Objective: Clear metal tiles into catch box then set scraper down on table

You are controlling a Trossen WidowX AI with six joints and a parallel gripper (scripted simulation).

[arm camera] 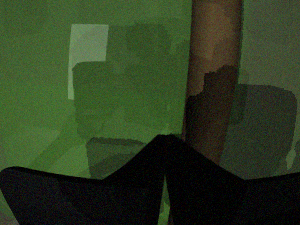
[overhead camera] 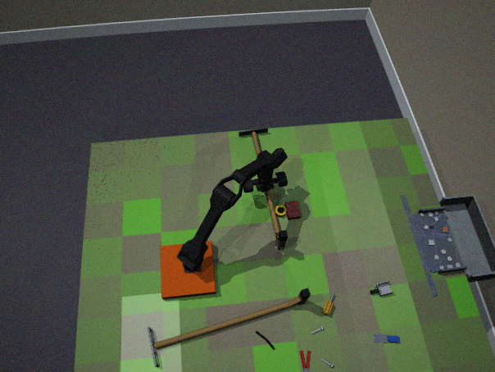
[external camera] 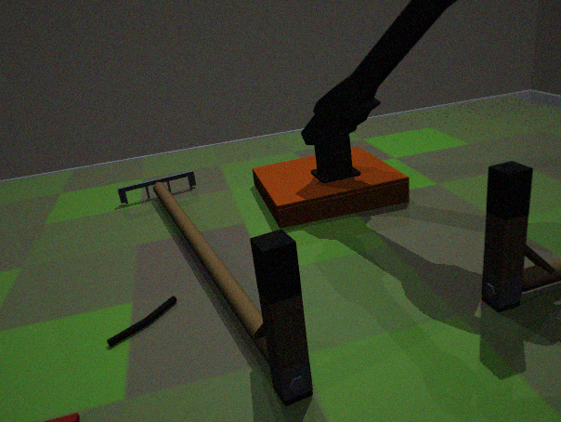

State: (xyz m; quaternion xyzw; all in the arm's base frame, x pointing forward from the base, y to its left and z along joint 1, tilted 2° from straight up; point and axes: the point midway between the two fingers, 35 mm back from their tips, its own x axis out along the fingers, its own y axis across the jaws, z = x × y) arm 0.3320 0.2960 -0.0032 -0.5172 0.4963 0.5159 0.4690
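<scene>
The long scraper is 20 mm ahead of my gripper tip, 20 mm to the left of it and 50 mm above it. The rest, counted from my gripper tip: yellow ring: 60 mm ahead, 100 mm to the right; black strip: 90 mm behind, 610 mm to the right, 10 mm below; red block: 110 mm ahead, 110 mm to the right.
</scene>
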